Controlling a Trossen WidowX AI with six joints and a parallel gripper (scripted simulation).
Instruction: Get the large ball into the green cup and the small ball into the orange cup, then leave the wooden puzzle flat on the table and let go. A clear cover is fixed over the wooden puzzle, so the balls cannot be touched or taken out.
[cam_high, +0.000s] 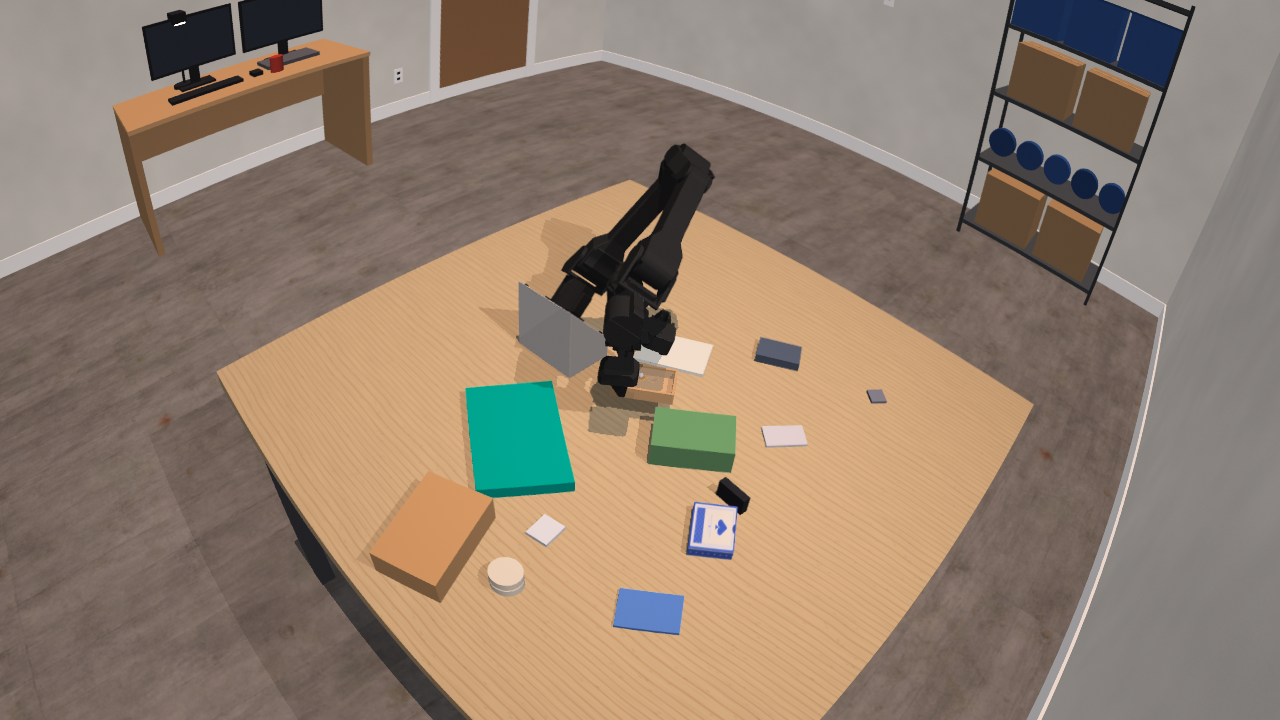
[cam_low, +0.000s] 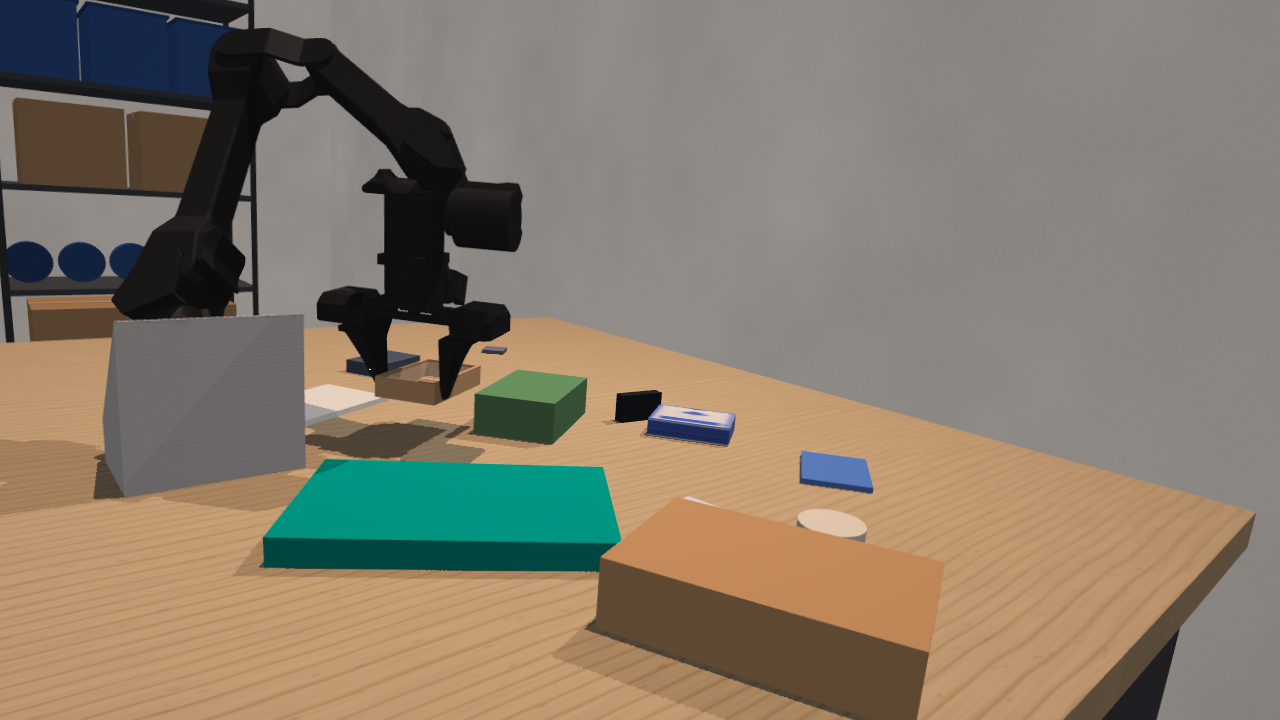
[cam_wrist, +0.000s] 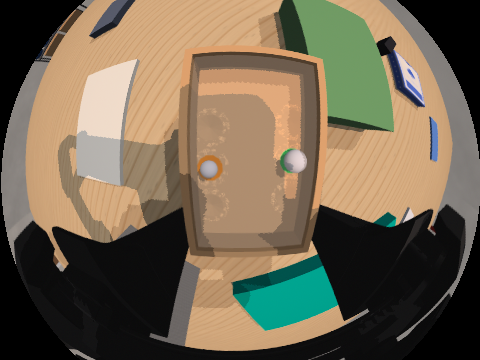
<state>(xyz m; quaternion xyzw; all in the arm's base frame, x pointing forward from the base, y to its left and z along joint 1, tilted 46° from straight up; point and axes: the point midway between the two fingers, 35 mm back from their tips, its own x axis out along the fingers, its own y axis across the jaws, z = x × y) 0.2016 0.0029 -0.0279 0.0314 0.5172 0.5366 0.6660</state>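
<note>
My hand is 3 cm short of the wooden puzzle, 3 cm above it and 2 cm to the right of it. The rest, counted from my hand: teal slab: 20 cm to the right, 8 cm below, 3 cm behind; green box: 15 cm ahead, 7 cm below, 3 cm to the left; cream slab: 18 cm to the left, 9 cm below, 6 cm behind.
</note>
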